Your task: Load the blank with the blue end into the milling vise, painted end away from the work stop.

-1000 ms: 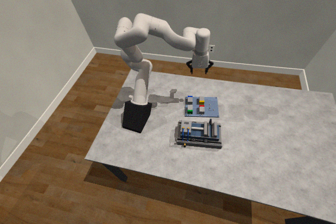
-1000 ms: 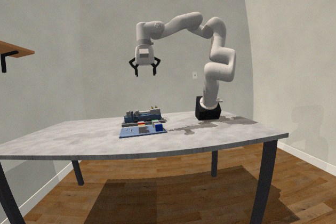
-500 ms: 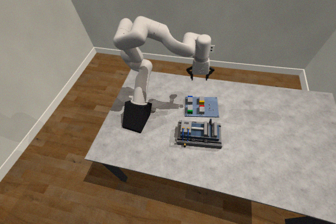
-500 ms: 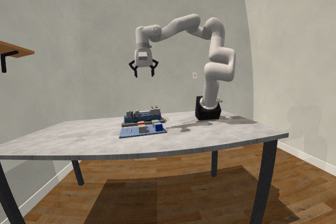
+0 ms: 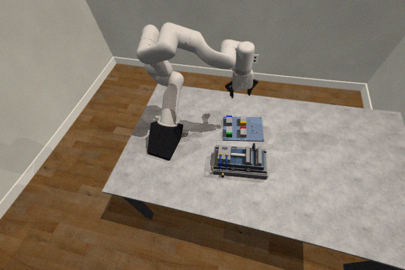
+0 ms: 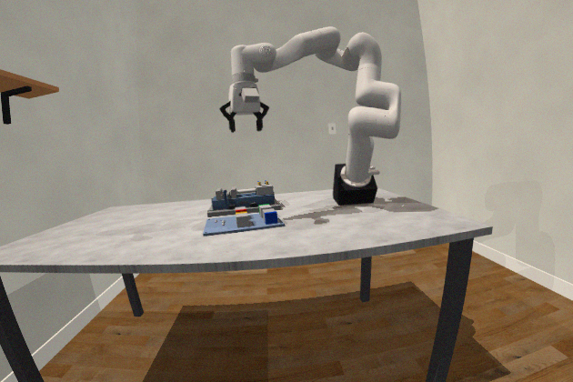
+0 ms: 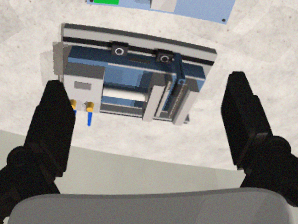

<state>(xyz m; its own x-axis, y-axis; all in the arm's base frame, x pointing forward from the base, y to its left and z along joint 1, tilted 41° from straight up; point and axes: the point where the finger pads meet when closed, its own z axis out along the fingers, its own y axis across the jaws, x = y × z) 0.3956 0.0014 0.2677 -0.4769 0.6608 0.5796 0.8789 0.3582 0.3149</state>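
Right now the blue-ended blank is 6 cm behind my hand, 3 cm to the left of it and 29 cm below it. Also, from my hand: green-ended blank 3 cm behind, 6 cm to the right, 29 cm below; yellow-ended blank 3 cm ahead, 6 cm to the left, 29 cm below; red-ended blank 5 cm ahead, 3 cm to the right, 29 cm below.
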